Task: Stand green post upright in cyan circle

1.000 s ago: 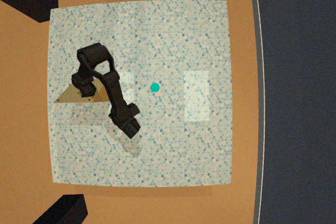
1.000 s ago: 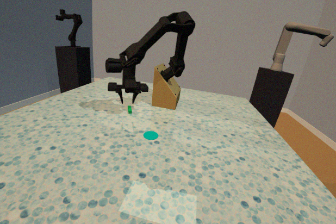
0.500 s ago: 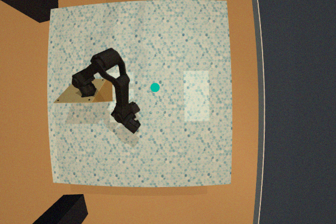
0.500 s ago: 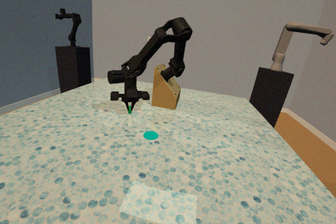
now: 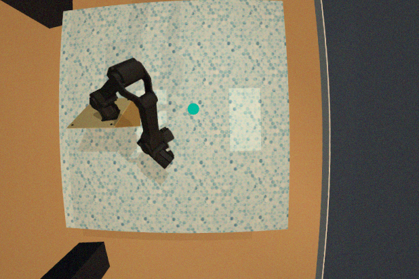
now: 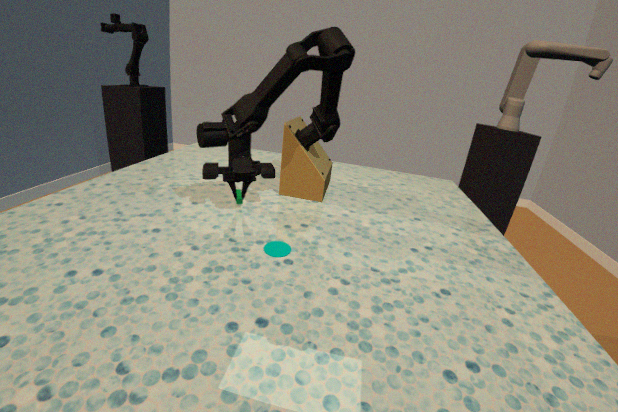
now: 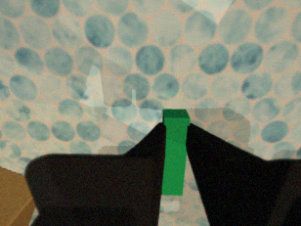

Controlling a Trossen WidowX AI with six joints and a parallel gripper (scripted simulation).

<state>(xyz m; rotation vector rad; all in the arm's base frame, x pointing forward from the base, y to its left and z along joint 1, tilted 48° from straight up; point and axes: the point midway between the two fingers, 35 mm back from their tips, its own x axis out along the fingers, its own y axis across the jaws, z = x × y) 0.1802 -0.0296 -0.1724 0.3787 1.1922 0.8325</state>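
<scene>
My gripper tip is 170 mm short of the cyan circle, 140 mm to the right of it and 20 mm above it. Round my gripper tip: green post 20 mm behind, 10 mm to the right.
</scene>
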